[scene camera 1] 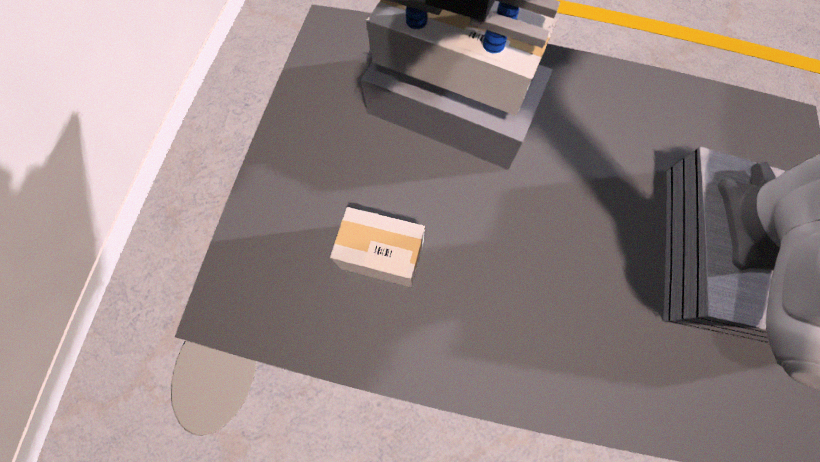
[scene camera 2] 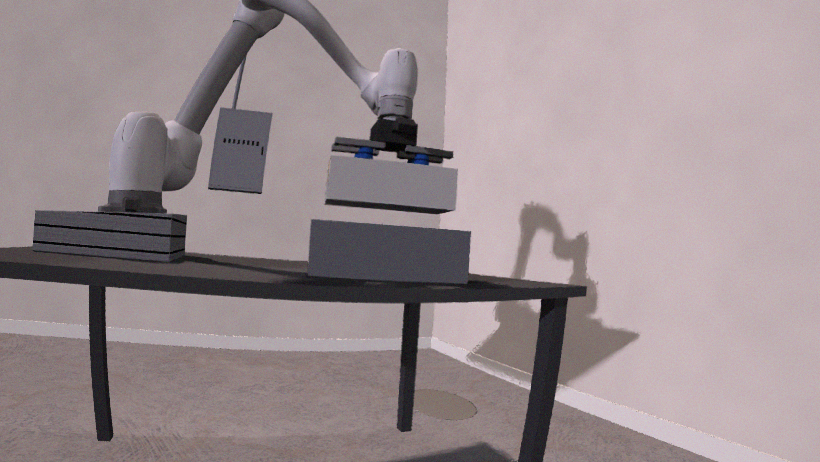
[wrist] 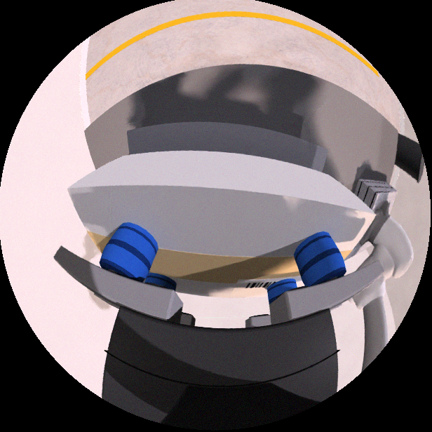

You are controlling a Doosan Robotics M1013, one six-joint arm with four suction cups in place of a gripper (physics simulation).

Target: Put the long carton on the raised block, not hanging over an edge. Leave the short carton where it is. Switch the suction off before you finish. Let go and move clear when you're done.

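Where they show: hand at its tool point: [scene camera 1: 460, 25]; arm's base at its link origin: [scene camera 1: 765, 228] [scene camera 2: 134, 213].
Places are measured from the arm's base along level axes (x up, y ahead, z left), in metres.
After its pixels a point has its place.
Note:
The long carton [scene camera 1: 447, 68] @[x 0.114, y 0.652, z -0.197 m] [scene camera 2: 390, 184] @[x 0.103, y 0.600, z -0.338 m] [wrist: 215, 215] is white and grey with a tan band. It hangs level under my suction gripper [scene camera 2: 391, 157] @[x 0.146, y 0.636, z -0.268 m] [wrist: 223, 270], whose blue cups touch its top face; the gripper is shut on it. The raised block [scene camera 1: 441, 120] @[x -0.027, y 0.653, z -0.184 m] [scene camera 2: 389, 252] @[x -0.051, y 0.588, z -0.373 m] [wrist: 215, 137] is a grey box on the table. The carton is above the block, with a visible gap between them in the scene camera 2 view. The carton hides much of the block's top. The short carton [scene camera 1: 378, 243] @[x -0.011, y 0.748, z 0.101 m] lies flat on the table, apart from the block, in the scene camera 1 view.
The arm's base stands on a stack of grey slabs [scene camera 1: 682, 241] @[x -0.056, y 0.139, z 0.024 m] [scene camera 2: 109, 234] @[x -0.060, y -0.042, z -0.148 m] [wrist: 367, 192] on the dark table [scene camera 1: 545, 298] @[x -0.112, y 0.407, z 0.156 m] [scene camera 2: 246, 284] @[x -0.117, y 0.253, z -0.496 m]. A grey control box [scene camera 2: 239, 150] with a rod shows behind the arm in the scene camera 2 view. Walls stand beyond the table.

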